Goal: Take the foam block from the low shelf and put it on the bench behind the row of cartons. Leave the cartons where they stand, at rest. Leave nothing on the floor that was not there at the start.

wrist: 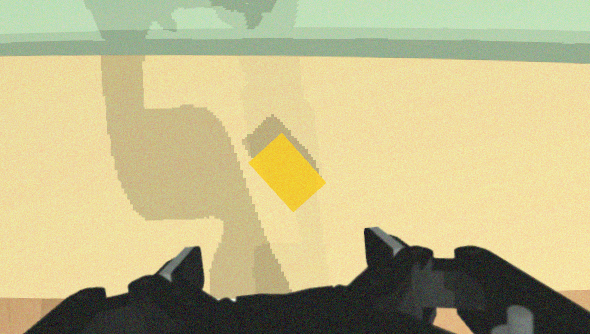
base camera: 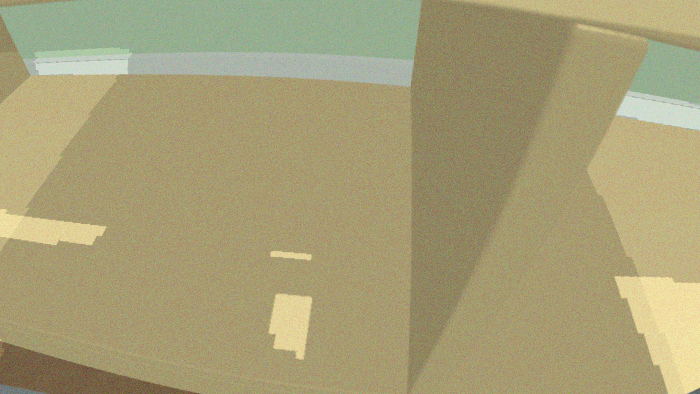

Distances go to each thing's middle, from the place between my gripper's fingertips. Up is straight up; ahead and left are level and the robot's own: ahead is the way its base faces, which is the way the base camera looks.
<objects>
Now: hand 20 mm short of the yellow foam block (wrist: 281, 166), 10 mm to the left of it and 260 mm above it.
</objects>
